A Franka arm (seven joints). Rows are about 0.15 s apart.
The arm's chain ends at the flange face. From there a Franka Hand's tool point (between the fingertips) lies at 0.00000 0.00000 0.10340 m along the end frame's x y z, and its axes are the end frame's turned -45 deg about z.
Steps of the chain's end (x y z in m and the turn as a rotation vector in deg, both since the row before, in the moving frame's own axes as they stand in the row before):
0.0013, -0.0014, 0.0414, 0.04, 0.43, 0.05
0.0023, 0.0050, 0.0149, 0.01, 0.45, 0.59
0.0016, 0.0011, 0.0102, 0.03, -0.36, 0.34
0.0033, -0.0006, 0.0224, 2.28, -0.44, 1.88
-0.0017, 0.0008, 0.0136, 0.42, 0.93, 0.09
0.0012, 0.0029, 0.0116, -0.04, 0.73, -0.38
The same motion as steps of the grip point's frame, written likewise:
0.0025, 0.0004, 0.0414, -0.28, 0.33, 0.05
-0.0013, 0.0057, 0.0149, -0.31, 0.33, 0.59
-0.0001, 0.0014, 0.0102, 0.28, -0.23, 0.34
0.0052, -0.0015, 0.0223, 1.92, 1.30, 1.88
0.0000, 0.0000, 0.0136, -0.36, 0.95, 0.09
-0.0003, 0.0039, 0.0116, -0.54, 0.49, -0.38

